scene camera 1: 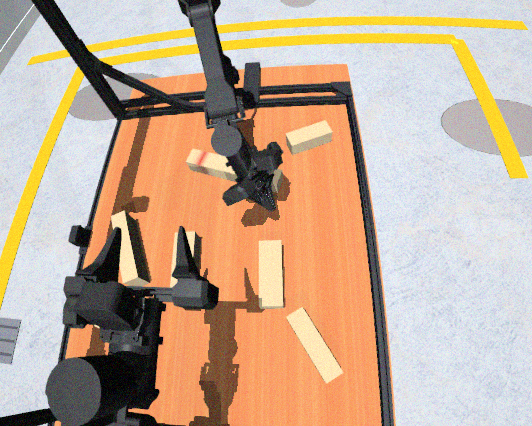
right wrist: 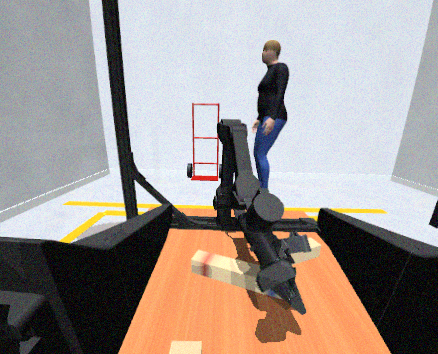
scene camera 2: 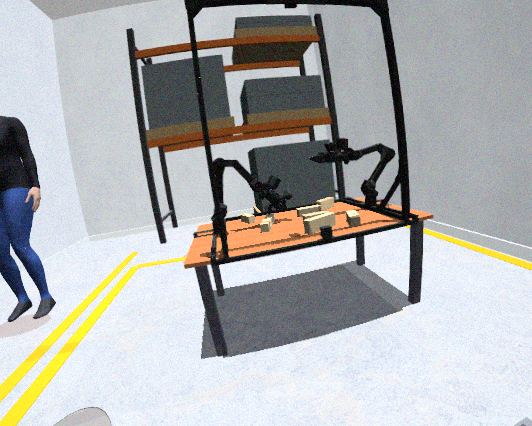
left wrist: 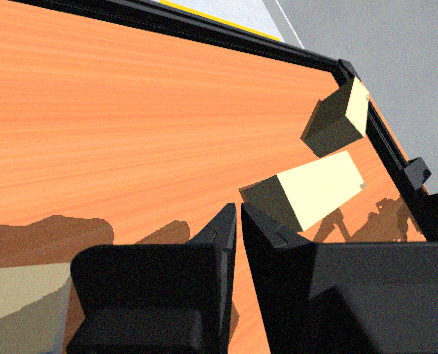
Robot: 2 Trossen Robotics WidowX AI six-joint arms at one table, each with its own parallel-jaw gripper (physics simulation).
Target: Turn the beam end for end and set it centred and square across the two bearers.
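Places are measured from the left arm's base along level axes (x ahead, y left, z up), in centimetres.
Pixels of known places: left gripper, fingertip midpoint: point(scene camera 1: 273, 210) point(right wrist: 304, 313) point(scene camera 2: 286, 207) point(left wrist: 237, 210); right gripper, fingertip midpoint: point(scene camera 1: 149, 227) point(right wrist: 245, 212) point(scene camera 2: 312, 158); left arm's base, origin of the base link: point(right wrist: 223, 221); right arm's base, origin of the base link: point(scene camera 2: 371, 205) point(left wrist: 429, 209).
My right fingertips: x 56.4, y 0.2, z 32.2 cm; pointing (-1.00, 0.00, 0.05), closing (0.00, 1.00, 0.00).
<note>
Ahead of a thing's pixels: the offset from my right fingertips to its middle.
The pale beam {dz -32.0, dx -29.0, dy +3.6 cm} point(scene camera 1: 212, 165) point(scene camera 2: 267, 223) point(left wrist: 27, 290) point(right wrist: 227, 270) lies askew, its red-banded end at the left in scene camera 1. Its blue-banded end is mostly hidden by my left gripper point(scene camera 1: 271, 207) point(left wrist: 239, 205) point(right wrist: 302, 311), which is shut with no gap to speak of between its tips, low beside that end; nothing shows between them. My right gripper point(scene camera 1: 150, 229) point(scene camera 2: 312, 159) is open and empty, high above the table. Two plain blocks, one point(scene camera 1: 177, 257) partly behind a right finger and one {dz -31.8, dx -1.2, dy +13.6 cm} point(scene camera 1: 271, 274) point(left wrist: 322, 190), lie nearly parallel, apart. Which blocks are the bearers I cannot tell for certain.
Other pale blocks lie around: one {dz -32.0, dx -38.6, dy +23.7 cm} point(scene camera 1: 309, 137) point(scene camera 2: 248, 218) near the left arm's base, a long one {dz -31.0, dx -7.1, dy -21.2 cm} point(scene camera 1: 131, 255) point(scene camera 2: 320, 222) near the left edge, a slanted one {dz -31.0, dx +13.7, dy +22.3 cm} point(scene camera 1: 315, 345) point(left wrist: 335, 122) at lower right. A dark frame point(scene camera 1: 370, 250) borders the table. A person point(scene camera 2: 15, 165) point(right wrist: 272, 95) stands beyond.
</note>
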